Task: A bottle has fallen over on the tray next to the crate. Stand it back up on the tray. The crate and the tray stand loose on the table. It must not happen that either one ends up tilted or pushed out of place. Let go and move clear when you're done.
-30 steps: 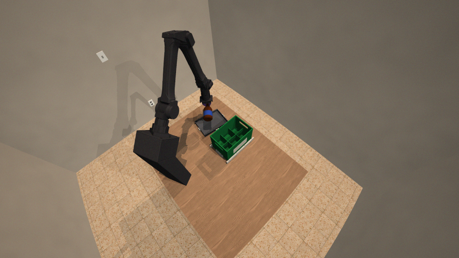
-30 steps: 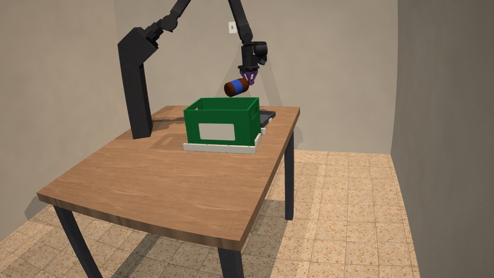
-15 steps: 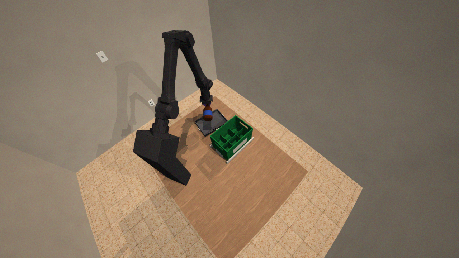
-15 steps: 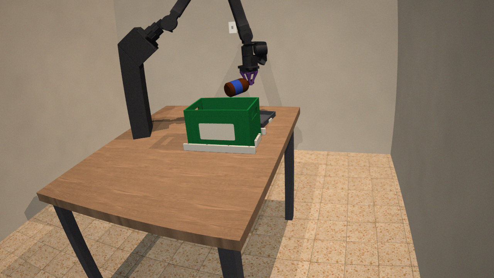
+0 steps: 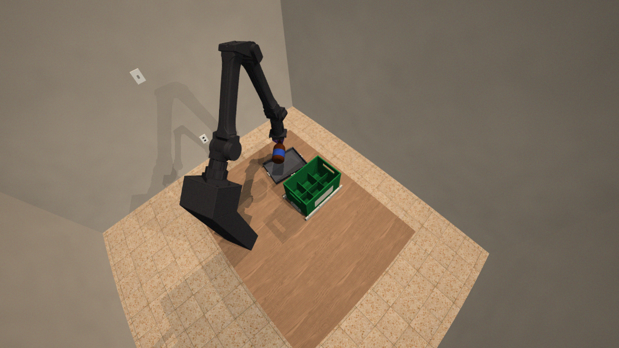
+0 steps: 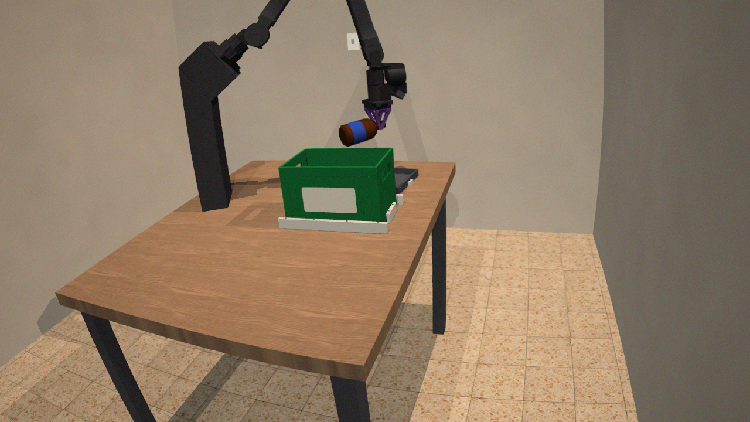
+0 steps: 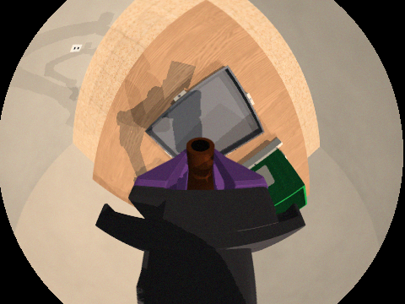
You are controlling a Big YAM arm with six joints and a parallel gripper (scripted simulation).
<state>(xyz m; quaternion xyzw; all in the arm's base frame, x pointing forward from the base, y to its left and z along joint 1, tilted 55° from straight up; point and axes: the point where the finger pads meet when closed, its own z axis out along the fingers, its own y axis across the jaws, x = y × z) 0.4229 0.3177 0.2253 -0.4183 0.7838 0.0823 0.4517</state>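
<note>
Right now the brown bottle is 50 mm to the right of my hand and 20 mm behind it. Round my hand: green crate (300 mm to the right, 120 mm ahead, 100 mm below); then tray (170 mm below, 40 mm to the right).
</note>
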